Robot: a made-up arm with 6 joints.
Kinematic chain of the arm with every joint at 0, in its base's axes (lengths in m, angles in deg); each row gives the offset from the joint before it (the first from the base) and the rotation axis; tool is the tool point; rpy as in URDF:
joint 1: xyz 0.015 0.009 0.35 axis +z
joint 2: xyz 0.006 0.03 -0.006 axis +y
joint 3: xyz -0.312 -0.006 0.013 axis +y
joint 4: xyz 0.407 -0.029 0.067 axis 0.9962 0 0.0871
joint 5: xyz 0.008 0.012 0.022 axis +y
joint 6: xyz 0.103 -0.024 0.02 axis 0.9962 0 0.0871
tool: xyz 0.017 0 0 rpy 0 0 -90
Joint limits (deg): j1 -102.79..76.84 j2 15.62..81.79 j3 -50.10..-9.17 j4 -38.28..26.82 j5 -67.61..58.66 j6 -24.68..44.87
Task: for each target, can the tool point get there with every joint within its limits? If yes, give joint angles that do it. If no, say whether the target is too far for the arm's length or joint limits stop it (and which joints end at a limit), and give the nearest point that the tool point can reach.
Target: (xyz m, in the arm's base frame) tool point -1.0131 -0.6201 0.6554
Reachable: no: too far | nearest point -0.1605 -0.4267 0.5665 | short by 0.879 m
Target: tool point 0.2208 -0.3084 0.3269
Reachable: yes | joints -57.73 75.17 -24.75 -21.21 -11.79 29.14
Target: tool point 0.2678 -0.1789 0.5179
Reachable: yes | joints -41.98 45.16 -18.62 -24.10 -43.30 -1.81
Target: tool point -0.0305 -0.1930 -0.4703
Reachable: no: joint limits stop it (at a limit: joint 2, joint 3, joint 4, joint 6) | nearest point -0.0263 -0.1744 0.1623 | short by 0.633 m
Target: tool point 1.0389 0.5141 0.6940
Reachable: no: too far | nearest point 0.4572 0.2272 0.5406 | short by 0.666 m
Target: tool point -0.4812 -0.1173 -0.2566
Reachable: no: joint limits stop it (at a limit: joint 1, joint 2, joint 3, joint 4, joint 6) | nearest point -0.0694 -0.1441 0.1756 | short by 0.598 m
